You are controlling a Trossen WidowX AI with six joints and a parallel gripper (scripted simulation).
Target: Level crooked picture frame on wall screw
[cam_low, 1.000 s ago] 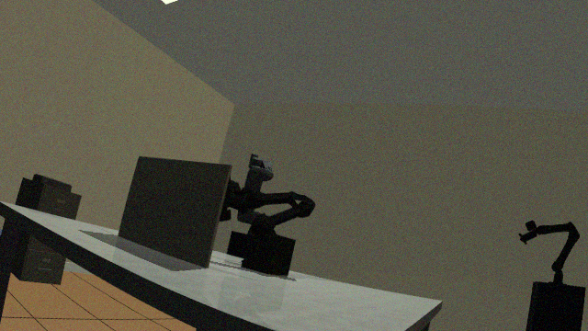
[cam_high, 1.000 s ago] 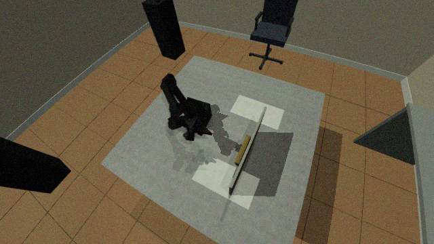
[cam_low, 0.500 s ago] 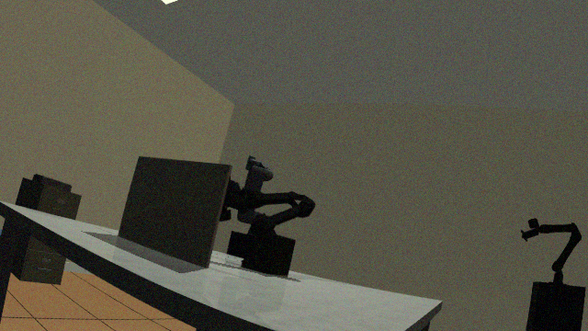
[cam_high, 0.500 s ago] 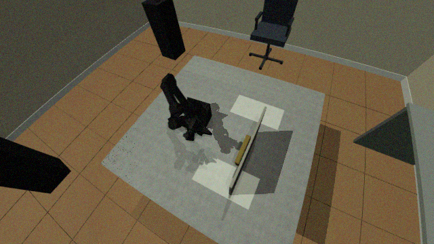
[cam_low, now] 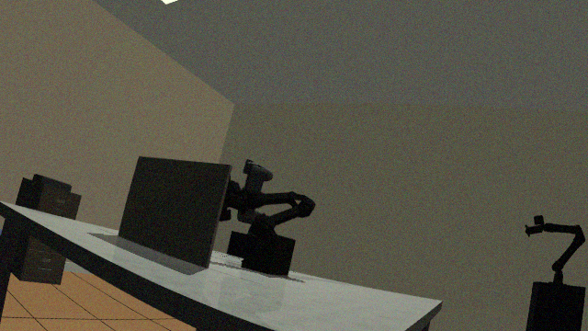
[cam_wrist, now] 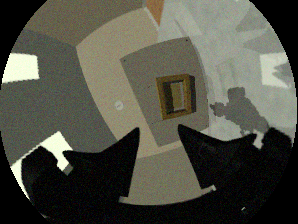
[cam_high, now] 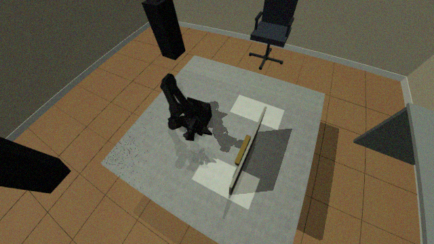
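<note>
Now: gripper tip 200 mm short of the picture frame, 90 mm above it and 20 mm to the right of it. From my gripper tip the other things lie so: thin upright wall panel (210 mm ahead, 100 mm below, 30 mm to the left).
</note>
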